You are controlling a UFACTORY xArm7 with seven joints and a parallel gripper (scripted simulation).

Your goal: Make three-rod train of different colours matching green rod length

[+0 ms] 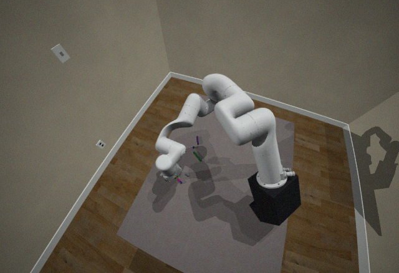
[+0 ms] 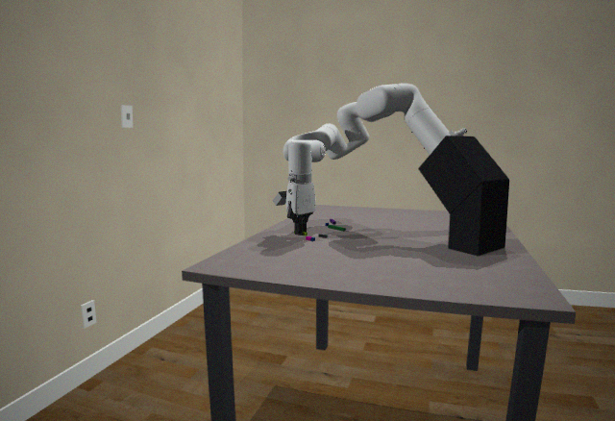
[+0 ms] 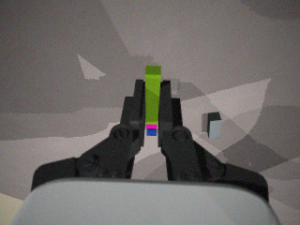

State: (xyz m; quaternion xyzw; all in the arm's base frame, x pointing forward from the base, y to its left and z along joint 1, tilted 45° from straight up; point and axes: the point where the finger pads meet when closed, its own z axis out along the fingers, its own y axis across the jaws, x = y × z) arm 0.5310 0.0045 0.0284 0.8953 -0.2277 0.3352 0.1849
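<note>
Right now the magenta rod is 30 mm below my hand, 30 mm behind it and 20 mm to the left of it. Round my hand: grey rod (70 mm behind, 30 mm below, 20 mm to the right); green rod (140 mm to the right, 120 mm behind, 30 mm below); lime rod (20 mm below).
</note>
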